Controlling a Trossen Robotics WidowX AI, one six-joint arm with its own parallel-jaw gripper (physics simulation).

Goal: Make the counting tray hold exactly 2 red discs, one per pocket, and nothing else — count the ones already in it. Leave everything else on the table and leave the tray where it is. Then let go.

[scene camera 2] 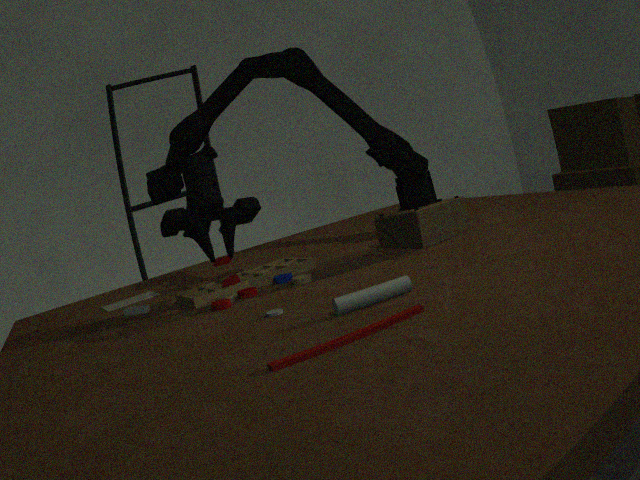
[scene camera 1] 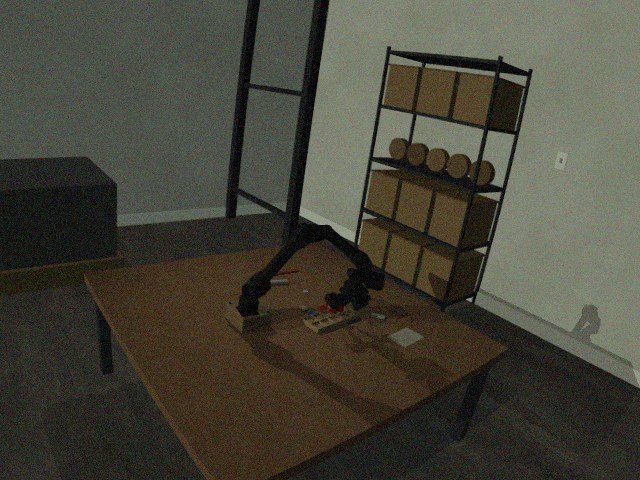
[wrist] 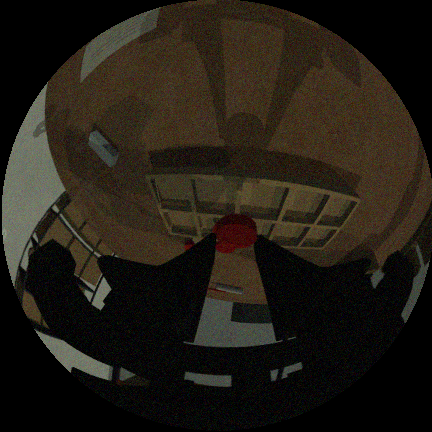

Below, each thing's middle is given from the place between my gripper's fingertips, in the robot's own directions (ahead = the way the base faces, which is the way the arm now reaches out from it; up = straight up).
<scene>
My hand is 5 cm above the wooden counting tray [scene camera 2: 201, 296], 3 cm past it and 1 cm to the right of it. From my hand the other things lie so: red rod [scene camera 2: 328, 346] 46 cm to the left, 5 cm below, 1 cm behind.
</scene>
